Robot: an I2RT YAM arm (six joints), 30 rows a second.
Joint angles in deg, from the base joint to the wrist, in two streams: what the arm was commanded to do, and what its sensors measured. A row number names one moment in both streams.
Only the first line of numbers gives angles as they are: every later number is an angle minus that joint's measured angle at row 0.
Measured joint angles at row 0: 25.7 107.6 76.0 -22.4 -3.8 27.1
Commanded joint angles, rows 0 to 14: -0.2 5.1 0.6 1.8 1.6 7.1; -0.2 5.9 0.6 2.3 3.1 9.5; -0.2 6.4 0.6 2.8 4.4 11.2; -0.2 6.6 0.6 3.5 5.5 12.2; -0.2 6.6 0.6 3.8 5.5 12.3; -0.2 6.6 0.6 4.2 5.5 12.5; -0.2 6.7 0.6 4.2 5.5 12.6; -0.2 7.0 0.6 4.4 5.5 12.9; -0.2 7.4 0.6 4.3 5.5 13.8; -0.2 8.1 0.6 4.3 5.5 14.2; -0.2 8.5 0.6 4.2 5.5 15.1; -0.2 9.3 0.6 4.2 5.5 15.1; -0.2 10.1 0.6 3.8 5.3 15.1; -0.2 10.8 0.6 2.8 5.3 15.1; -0.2 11.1 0.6 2.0 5.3 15.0
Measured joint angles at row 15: 0.0 8.4 0.0 3.5 4.1 13.8
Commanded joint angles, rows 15 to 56: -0.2 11.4 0.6 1.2 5.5 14.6; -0.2 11.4 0.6 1.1 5.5 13.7; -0.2 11.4 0.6 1.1 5.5 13.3; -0.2 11.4 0.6 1.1 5.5 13.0; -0.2 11.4 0.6 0.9 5.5 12.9; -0.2 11.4 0.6 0.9 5.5 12.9; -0.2 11.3 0.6 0.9 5.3 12.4; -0.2 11.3 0.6 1.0 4.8 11.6; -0.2 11.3 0.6 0.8 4.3 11.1; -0.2 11.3 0.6 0.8 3.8 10.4; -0.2 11.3 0.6 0.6 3.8 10.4; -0.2 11.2 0.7 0.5 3.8 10.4; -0.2 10.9 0.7 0.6 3.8 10.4; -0.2 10.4 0.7 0.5 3.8 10.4; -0.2 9.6 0.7 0.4 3.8 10.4; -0.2 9.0 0.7 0.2 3.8 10.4; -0.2 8.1 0.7 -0.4 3.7 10.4; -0.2 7.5 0.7 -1.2 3.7 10.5; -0.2 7.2 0.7 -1.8 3.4 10.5; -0.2 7.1 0.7 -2.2 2.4 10.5; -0.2 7.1 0.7 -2.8 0.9 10.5; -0.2 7.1 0.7 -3.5 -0.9 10.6; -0.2 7.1 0.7 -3.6 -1.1 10.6; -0.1 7.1 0.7 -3.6 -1.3 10.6; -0.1 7.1 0.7 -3.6 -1.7 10.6; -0.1 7.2 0.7 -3.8 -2.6 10.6; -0.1 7.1 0.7 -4.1 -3.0 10.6; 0.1 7.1 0.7 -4.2 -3.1 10.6; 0.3 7.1 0.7 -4.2 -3.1 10.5; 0.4 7.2 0.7 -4.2 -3.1 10.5; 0.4 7.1 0.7 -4.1 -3.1 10.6; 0.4 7.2 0.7 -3.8 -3.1 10.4; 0.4 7.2 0.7 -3.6 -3.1 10.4; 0.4 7.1 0.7 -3.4 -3.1 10.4; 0.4 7.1 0.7 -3.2 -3.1 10.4; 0.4 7.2 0.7 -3.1 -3.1 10.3; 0.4 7.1 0.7 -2.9 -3.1 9.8; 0.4 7.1 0.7 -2.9 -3.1 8.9; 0.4 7.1 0.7 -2.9 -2.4 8.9; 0.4 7.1 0.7 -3.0 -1.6 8.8; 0.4 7.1 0.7 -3.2 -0.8 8.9; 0.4 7.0 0.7 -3.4 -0.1 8.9
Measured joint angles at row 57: 0.0 8.6 0.0 -3.2 -2.2 9.6
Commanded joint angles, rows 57 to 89: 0.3 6.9 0.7 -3.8 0.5 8.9; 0.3 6.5 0.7 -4.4 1.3 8.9; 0.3 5.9 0.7 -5.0 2.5 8.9; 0.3 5.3 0.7 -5.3 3.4 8.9; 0.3 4.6 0.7 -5.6 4.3 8.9; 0.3 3.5 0.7 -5.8 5.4 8.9; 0.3 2.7 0.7 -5.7 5.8 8.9; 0.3 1.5 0.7 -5.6 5.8 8.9; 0.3 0.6 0.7 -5.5 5.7 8.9; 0.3 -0.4 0.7 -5.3 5.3 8.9; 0.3 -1.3 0.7 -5.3 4.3 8.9; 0.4 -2.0 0.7 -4.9 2.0 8.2; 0.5 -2.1 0.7 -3.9 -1.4 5.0; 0.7 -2.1 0.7 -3.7 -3.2 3.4; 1.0 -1.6 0.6 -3.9 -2.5 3.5; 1.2 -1.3 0.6 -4.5 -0.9 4.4; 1.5 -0.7 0.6 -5.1 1.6 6.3; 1.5 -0.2 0.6 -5.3 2.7 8.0; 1.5 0.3 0.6 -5.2 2.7 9.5; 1.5 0.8 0.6 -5.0 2.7 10.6; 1.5 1.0 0.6 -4.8 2.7 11.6; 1.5 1.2 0.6 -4.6 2.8 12.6; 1.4 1.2 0.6 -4.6 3.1 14.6; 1.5 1.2 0.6 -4.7 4.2 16.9; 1.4 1.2 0.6 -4.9 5.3 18.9; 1.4 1.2 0.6 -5.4 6.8 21.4; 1.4 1.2 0.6 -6.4 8.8 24.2; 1.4 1.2 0.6 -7.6 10.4 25.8; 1.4 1.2 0.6 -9.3 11.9 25.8; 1.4 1.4 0.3 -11.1 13.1 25.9; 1.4 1.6 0.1 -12.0 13.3 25.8; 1.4 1.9 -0.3 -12.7 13.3 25.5; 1.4 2.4 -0.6 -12.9 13.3 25.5
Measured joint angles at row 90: 1.4 0.3 0.0 -12.1 9.5 23.1
